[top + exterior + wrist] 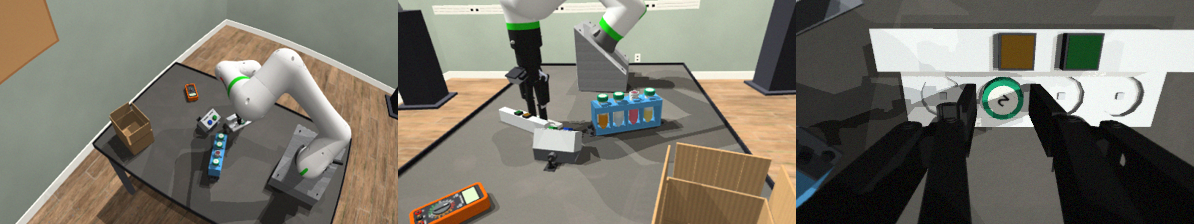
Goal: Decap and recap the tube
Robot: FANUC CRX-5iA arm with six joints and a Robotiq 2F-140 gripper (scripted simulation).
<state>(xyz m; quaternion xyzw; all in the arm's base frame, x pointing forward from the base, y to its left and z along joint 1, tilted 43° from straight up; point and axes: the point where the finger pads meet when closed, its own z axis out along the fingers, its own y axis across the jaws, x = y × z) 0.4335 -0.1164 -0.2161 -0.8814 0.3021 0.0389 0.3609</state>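
The cap 2 lies 30 mm below my hand. The rest, counted from my hand: blue key: 160 mm ahead, 120 mm to the left, 20 mm above; green key: 150 mm ahead, 80 mm to the left, 20 mm above; key housing: 170 mm ahead, 100 mm to the left, 10 mm above.
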